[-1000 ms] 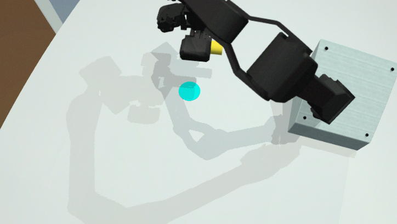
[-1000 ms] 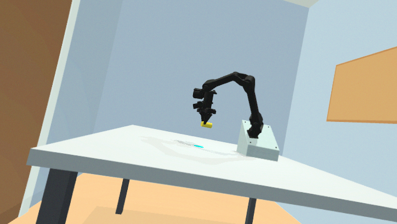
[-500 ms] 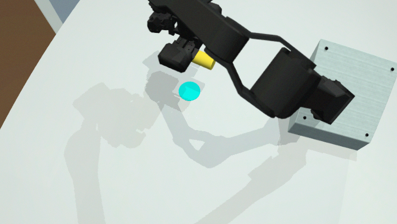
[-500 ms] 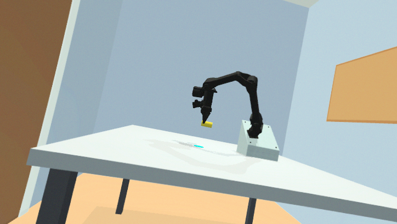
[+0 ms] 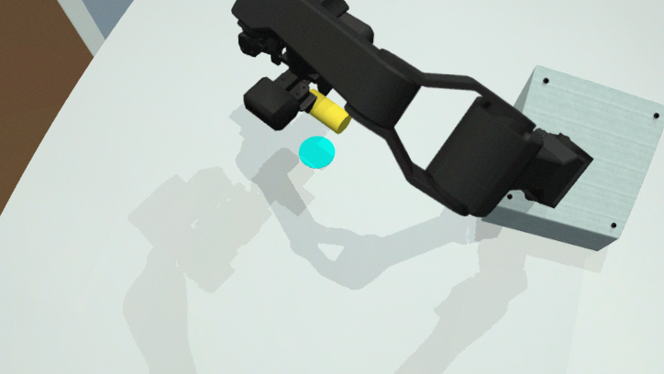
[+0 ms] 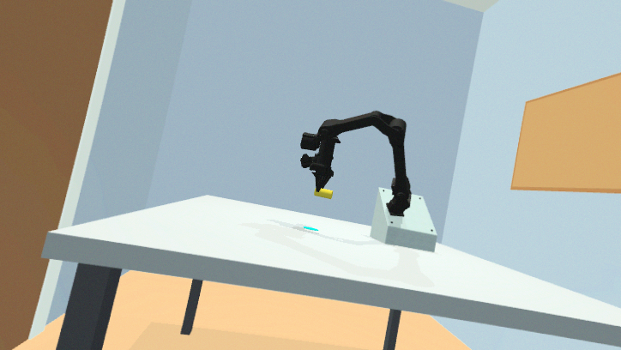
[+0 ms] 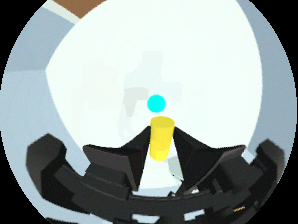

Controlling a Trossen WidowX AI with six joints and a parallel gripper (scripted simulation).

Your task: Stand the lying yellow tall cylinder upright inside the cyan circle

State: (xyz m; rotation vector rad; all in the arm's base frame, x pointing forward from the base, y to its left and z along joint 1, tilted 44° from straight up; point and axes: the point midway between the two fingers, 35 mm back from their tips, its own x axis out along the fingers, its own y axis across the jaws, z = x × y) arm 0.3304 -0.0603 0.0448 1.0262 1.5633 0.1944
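The cyan circle lies 140 mm below my gripper tip. Also, from my gripper tip: yellow tall cylinder: 20 mm behind, 10 mm to the left.
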